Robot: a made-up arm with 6 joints. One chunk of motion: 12 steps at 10 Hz.
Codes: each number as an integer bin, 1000 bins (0 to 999) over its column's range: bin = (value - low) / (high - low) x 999, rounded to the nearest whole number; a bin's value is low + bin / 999 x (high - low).
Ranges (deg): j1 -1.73..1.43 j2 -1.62..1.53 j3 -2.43..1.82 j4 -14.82..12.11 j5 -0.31..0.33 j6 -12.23..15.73
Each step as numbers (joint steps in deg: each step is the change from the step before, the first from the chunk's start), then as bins.
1 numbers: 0.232 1.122 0.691 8.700 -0.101 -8.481
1 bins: 620 870 734 873 326 134
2 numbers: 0.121 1.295 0.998 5.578 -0.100 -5.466
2 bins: 585 924 806 757 328 242
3 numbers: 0.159 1.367 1.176 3.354 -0.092 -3.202
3 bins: 597 947 848 674 340 323
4 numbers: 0.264 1.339 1.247 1.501 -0.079 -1.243
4 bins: 630 938 864 605 361 393
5 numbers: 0.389 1.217 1.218 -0.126 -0.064 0.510
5 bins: 670 900 857 545 384 455
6 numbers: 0.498 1.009 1.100 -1.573 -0.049 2.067
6 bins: 704 834 830 491 407 511
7 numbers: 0.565 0.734 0.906 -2.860 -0.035 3.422
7 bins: 726 747 784 444 429 559
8 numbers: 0.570 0.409 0.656 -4.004 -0.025 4.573
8 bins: 727 643 725 401 445 600
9 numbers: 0.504 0.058 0.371 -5.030 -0.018 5.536
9 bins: 706 532 658 363 456 635
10 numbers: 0.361 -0.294 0.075 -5.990 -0.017 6.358
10 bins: 661 421 589 328 457 664
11 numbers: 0.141 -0.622 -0.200 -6.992 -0.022 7.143
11 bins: 591 317 524 290 450 692
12 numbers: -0.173 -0.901 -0.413 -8.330 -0.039 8.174
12 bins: 492 228 474 241 423 729
